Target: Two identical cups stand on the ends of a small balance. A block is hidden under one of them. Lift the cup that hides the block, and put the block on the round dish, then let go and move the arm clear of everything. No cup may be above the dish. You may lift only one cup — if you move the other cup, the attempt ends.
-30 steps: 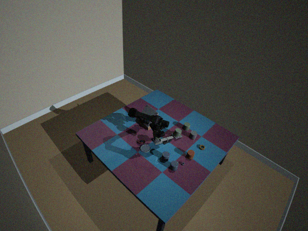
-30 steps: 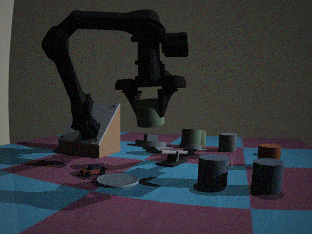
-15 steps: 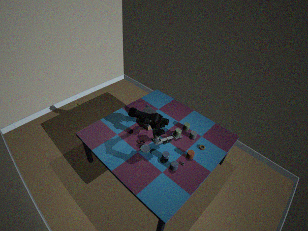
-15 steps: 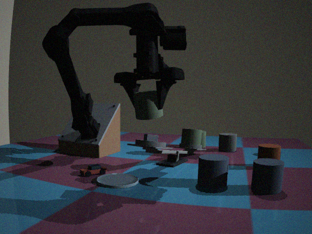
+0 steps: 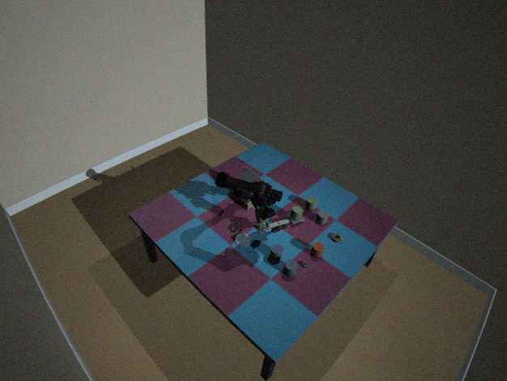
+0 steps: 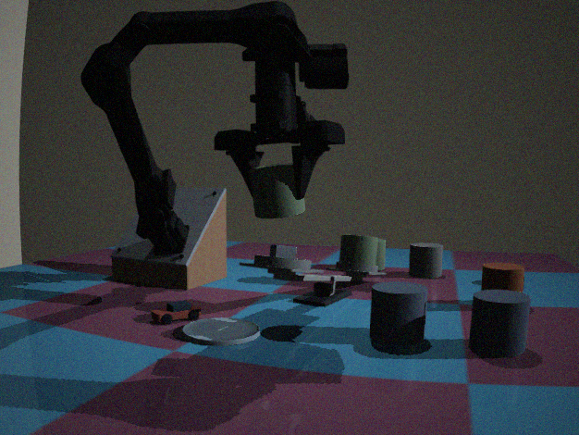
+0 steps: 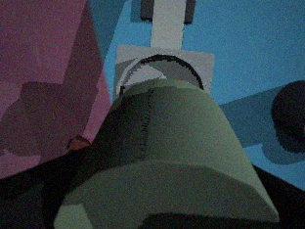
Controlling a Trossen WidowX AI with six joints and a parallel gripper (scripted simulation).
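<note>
Right now my gripper tip is 1 cm past the green cup, 2 cm to the left of it and 1 cm below it. Also, from my gripper tip: small balance (5 cm ahead, 13 cm to the left, 15 cm below); grey block (1 cm to the left, 8 cm below); round dish (5 cm behind, 10 cm to the right, 17 cm below).
</note>
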